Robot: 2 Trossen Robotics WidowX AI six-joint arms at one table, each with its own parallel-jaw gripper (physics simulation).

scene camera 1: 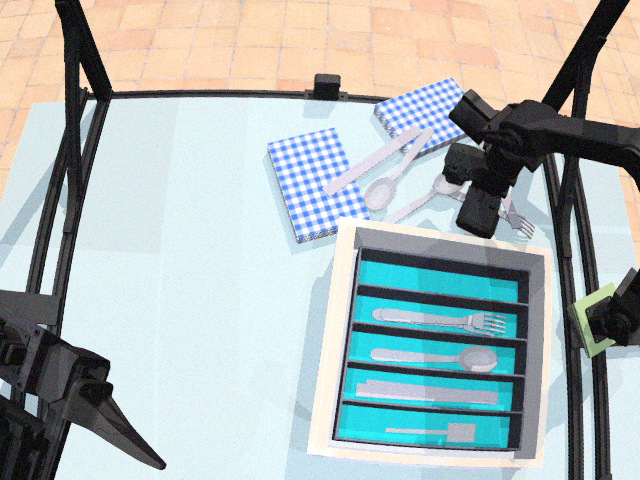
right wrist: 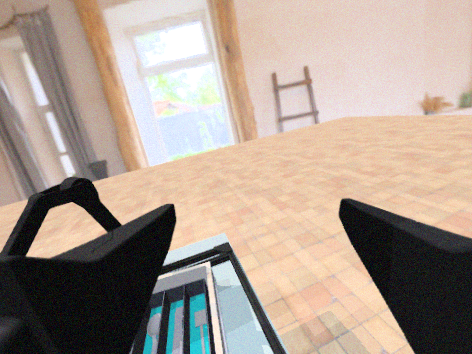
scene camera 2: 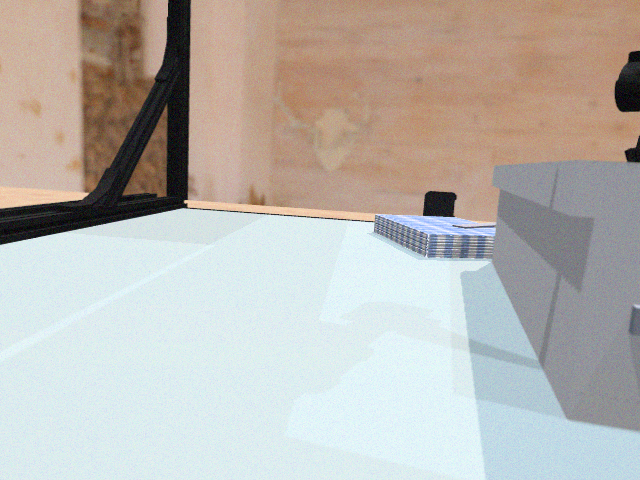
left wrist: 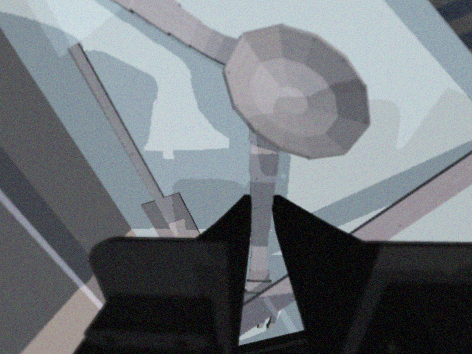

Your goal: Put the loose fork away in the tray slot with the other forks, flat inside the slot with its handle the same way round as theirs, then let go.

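Note:
The loose fork shows its tines in scene camera 1, pointing to the lower right beyond the tray's upper wall. My left gripper is shut on its handle; its fingertips are hidden in scene camera 1. In the left wrist view the handle's far end is under a spoon bowl, and a flat knife-like piece crosses near the tines. Height above the table cannot be told. The forks in the cutlery tray lie in the second slot from the top, handles left, tines right. My right gripper is open and empty, at lower left in scene camera 1.
Loose spoons and a long knife lie beyond the tray. A thin flat-ended utensil lies beside the tray wall. Two checked napkin stacks lie further back. Black frame bars run along the right.

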